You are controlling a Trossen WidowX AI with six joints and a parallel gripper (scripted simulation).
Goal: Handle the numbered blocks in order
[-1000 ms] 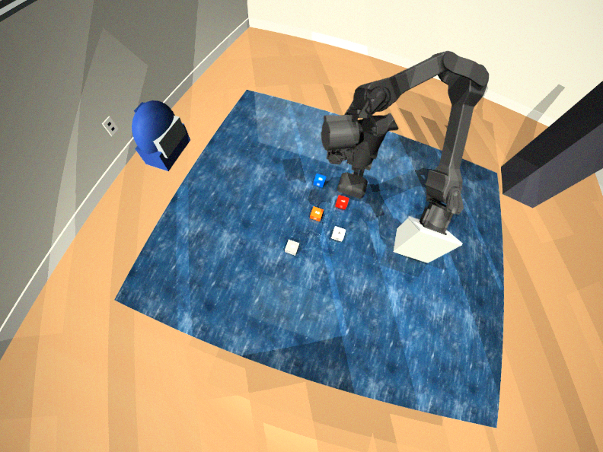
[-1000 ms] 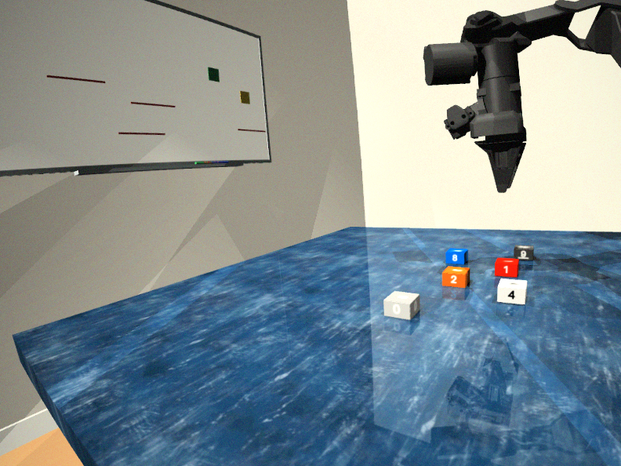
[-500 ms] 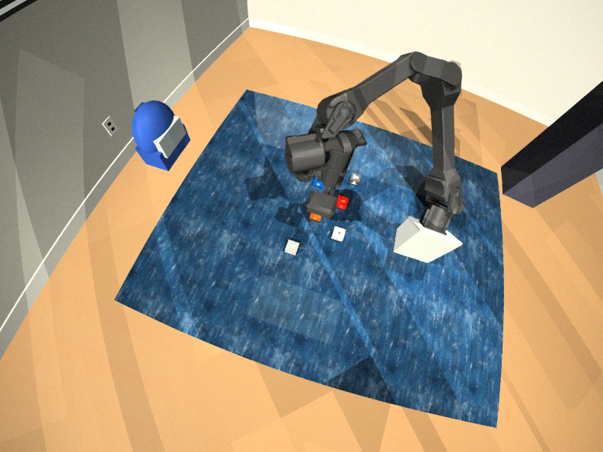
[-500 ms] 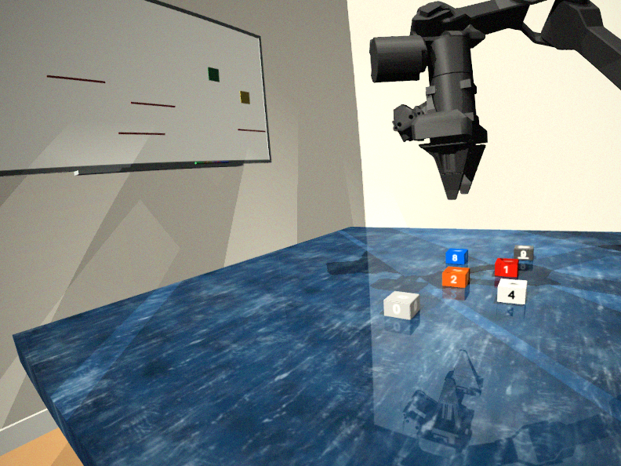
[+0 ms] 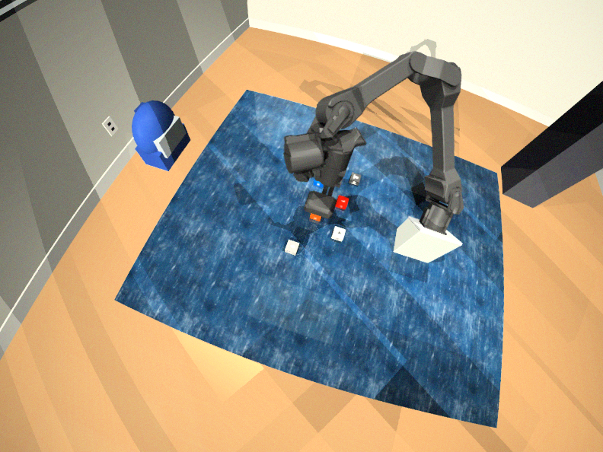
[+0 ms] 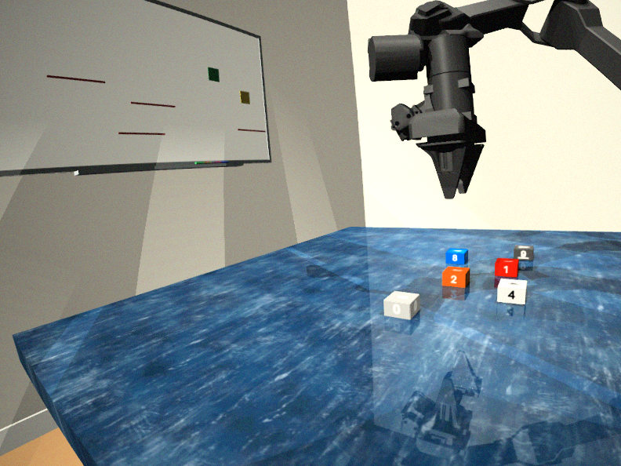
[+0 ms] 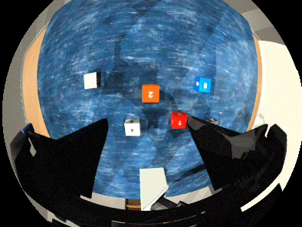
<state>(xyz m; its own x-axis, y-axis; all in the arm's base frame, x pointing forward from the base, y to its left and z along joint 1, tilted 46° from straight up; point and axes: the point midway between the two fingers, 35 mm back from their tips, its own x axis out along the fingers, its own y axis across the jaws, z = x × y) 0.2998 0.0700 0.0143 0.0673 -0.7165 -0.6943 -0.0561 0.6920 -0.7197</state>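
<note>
Now: gripper tip 3 cm short of the grey block marked 0, 12 cm to the right of it and 11 cm above it. Round my gripper tip: red block 6 cm behind, 8 cm to the right, 11 cm below; then white block 8 cm behind, 3 cm to the left, 11 cm below; then orange block 1 cm to the right, 11 cm below.
</note>
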